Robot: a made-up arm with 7 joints. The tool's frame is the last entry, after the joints. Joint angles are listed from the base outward. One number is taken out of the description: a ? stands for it. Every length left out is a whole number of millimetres.
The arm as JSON. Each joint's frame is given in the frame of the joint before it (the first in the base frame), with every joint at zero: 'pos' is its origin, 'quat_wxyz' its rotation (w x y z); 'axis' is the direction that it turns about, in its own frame. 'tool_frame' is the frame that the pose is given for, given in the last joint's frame.
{
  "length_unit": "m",
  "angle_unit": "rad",
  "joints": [
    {
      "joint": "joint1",
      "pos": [
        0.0,
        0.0,
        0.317
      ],
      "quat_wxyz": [
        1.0,
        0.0,
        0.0,
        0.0
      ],
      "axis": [
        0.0,
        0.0,
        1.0
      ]
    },
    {
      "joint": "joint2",
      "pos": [
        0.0,
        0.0,
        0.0
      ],
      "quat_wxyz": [
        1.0,
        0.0,
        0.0,
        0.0
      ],
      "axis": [
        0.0,
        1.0,
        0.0
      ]
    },
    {
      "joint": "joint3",
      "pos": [
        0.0,
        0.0,
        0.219
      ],
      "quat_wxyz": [
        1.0,
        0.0,
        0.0,
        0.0
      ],
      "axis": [
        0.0,
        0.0,
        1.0
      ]
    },
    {
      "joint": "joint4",
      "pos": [
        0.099,
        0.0,
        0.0
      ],
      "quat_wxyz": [
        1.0,
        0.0,
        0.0,
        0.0
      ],
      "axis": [
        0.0,
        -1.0,
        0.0
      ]
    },
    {
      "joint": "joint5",
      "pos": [
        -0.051,
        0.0,
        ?
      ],
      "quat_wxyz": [
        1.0,
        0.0,
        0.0,
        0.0
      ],
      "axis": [
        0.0,
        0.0,
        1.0
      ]
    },
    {
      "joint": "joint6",
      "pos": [
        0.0,
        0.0,
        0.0
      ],
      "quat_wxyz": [
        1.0,
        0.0,
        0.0,
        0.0
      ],
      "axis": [
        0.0,
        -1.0,
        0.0
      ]
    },
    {
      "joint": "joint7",
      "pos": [
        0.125,
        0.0,
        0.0
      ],
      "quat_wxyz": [
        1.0,
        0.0,
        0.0,
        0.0
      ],
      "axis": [
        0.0,
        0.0,
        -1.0
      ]
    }
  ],
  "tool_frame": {
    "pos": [
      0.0,
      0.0,
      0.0
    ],
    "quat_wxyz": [
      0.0,
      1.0,
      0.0,
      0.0
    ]
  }
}
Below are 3 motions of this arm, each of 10 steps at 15 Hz.
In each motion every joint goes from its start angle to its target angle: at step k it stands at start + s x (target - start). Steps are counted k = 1, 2, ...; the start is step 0. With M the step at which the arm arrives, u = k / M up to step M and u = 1 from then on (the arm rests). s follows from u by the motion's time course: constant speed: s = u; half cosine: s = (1 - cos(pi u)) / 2; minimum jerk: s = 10 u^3 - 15 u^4 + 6 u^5.
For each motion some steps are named. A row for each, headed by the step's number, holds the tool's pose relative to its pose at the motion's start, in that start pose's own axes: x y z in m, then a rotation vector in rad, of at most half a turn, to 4 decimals.
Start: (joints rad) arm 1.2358 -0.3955 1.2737 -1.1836 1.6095 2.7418 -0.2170
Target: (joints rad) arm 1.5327 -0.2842 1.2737 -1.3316 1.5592 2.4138 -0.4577
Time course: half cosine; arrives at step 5
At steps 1, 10:
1: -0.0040 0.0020 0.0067 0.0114 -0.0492 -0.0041
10: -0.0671 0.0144 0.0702 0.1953 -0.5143 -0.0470

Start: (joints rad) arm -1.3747 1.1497 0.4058 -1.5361 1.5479 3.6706 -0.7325
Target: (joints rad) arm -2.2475 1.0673 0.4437 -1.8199 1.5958 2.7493 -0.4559
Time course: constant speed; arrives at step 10
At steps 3, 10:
3: 0.0522 0.0739 0.0384 0.0702 -0.1730 0.3010
10: 0.0900 0.2561 0.0811 0.4025 -0.4652 1.0405

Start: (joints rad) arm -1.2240 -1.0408 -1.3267 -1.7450 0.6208 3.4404 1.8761
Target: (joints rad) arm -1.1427 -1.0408 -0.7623 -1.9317 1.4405 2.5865 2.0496
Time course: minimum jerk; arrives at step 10
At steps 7, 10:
7: 0.0148 0.2344 0.0493 -1.2085 0.3080 0.7181
10: 0.0118 0.2900 0.0312 -1.4466 0.3806 0.8391

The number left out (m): 0.239
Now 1 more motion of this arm.
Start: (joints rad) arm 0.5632 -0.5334 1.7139 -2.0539 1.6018 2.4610 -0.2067
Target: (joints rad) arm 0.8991 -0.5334 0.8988 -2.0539 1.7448 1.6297 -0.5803
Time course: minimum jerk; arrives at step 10
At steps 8, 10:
8: 0.0665 -0.0078 -0.1191 0.5498 -0.1762 -0.3272
10: 0.0685 -0.0083 -0.1280 0.5896 -0.1803 -0.3564

